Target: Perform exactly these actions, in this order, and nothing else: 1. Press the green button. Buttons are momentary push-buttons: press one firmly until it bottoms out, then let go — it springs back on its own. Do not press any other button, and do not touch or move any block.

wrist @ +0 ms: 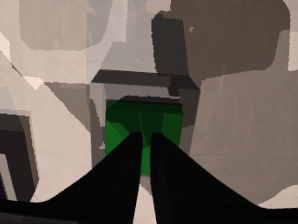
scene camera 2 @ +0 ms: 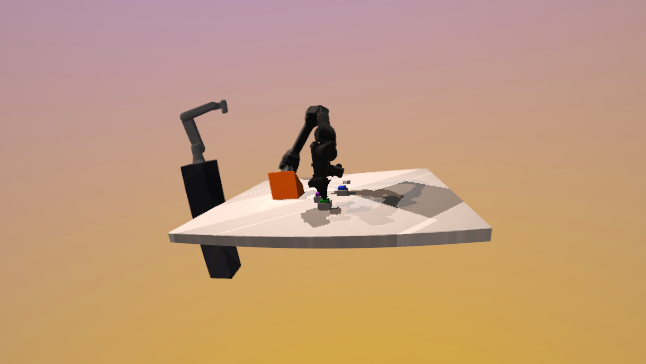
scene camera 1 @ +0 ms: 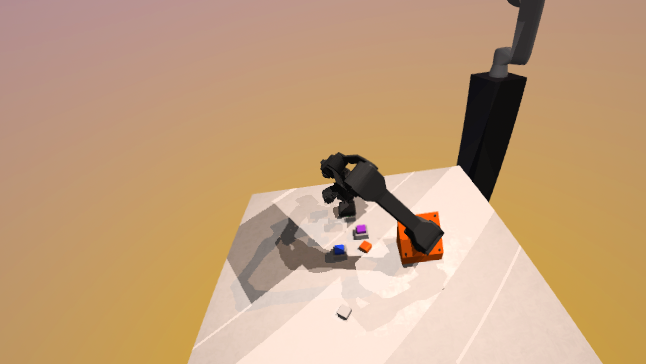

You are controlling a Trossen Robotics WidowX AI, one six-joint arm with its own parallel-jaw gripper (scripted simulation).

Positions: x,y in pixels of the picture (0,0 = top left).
Labels:
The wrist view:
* gripper: 146,141
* green button: 120,118
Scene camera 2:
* gripper: 324,199

